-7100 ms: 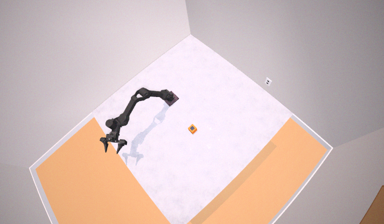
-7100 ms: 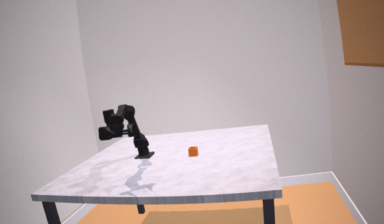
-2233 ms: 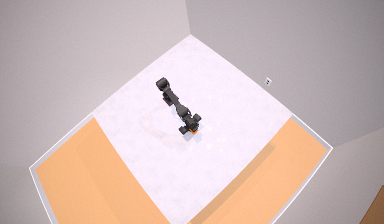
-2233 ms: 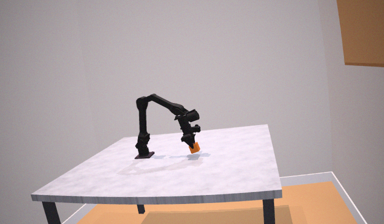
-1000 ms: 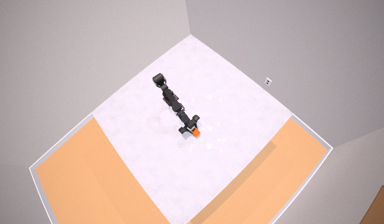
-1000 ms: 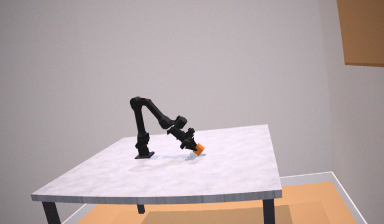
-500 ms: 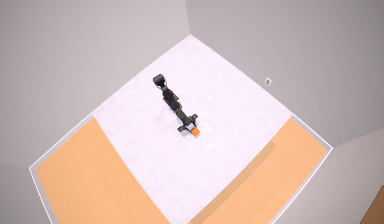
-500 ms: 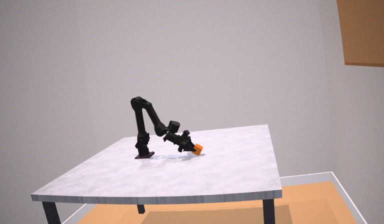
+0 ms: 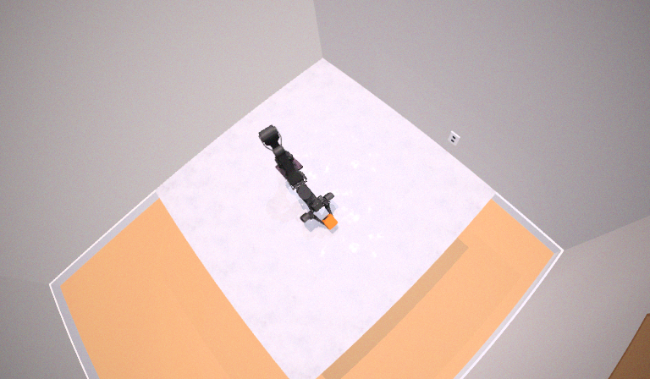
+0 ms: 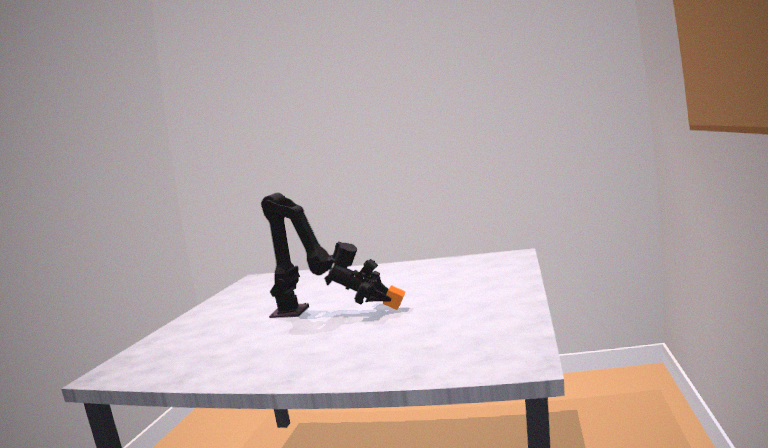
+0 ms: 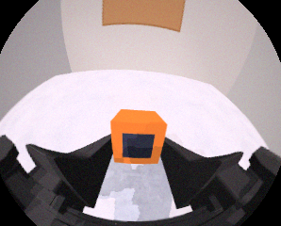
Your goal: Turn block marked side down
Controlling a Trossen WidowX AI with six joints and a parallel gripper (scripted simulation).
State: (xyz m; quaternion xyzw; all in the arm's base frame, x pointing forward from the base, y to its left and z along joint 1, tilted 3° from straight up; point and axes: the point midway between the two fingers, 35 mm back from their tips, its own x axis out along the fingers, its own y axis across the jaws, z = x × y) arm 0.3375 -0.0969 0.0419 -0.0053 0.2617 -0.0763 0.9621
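My gripper tip is 10 mm past the orange block.
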